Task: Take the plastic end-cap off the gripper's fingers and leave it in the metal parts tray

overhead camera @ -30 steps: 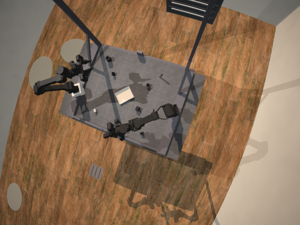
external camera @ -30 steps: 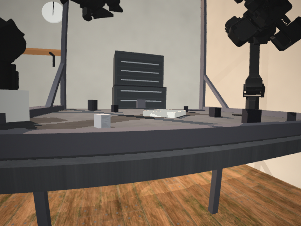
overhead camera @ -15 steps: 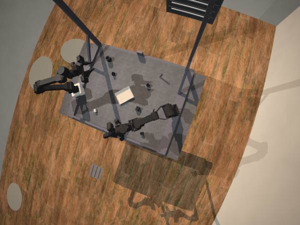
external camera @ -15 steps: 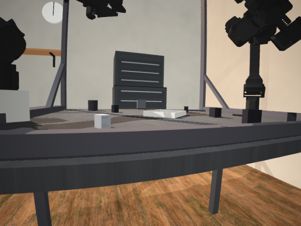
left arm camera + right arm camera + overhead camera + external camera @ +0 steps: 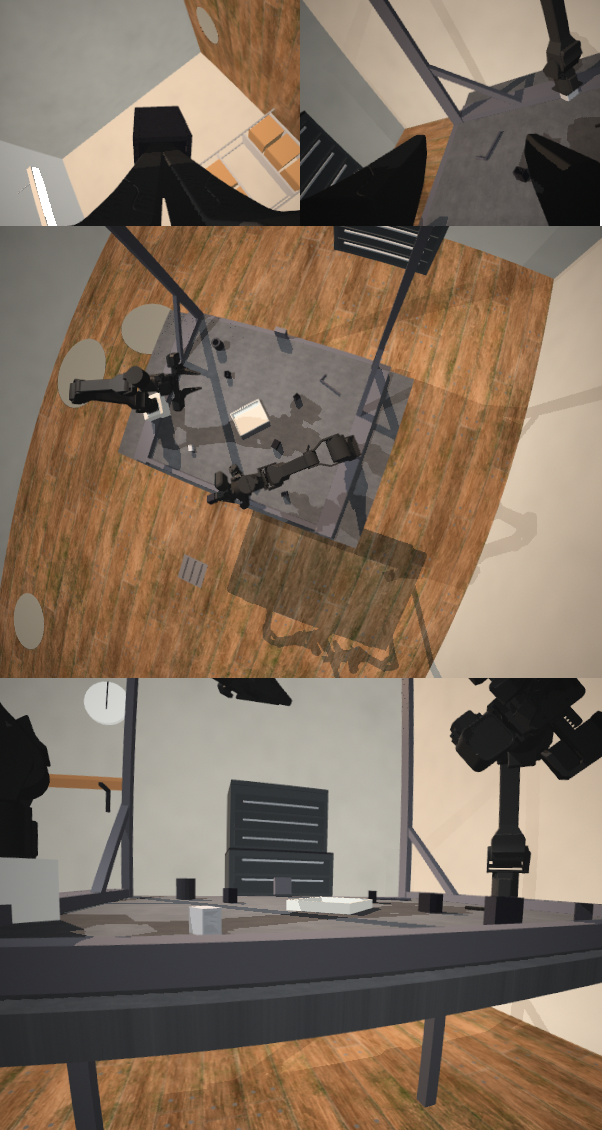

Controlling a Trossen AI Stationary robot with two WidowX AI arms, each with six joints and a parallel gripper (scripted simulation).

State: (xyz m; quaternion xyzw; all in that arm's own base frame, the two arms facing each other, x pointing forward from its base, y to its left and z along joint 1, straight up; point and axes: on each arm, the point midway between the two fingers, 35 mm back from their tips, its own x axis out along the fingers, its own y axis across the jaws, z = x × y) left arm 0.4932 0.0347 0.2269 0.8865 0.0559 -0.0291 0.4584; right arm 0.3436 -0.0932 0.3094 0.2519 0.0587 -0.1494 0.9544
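Now: the black plastic end-cap 380 mm ahead of my right hand, 110 mm to the left of it and 130 mm below it. The rest, counted from my right hand: pale metal parts tray: 40 mm ahead, 110 mm to the left, 370 mm below.
My left hand is 20 mm short of the black plastic end-cap and 30 mm to the left of it. The rest, counted from my left hand: pale metal parts tray: 310 mm behind, 30 mm to the right, 240 mm below.
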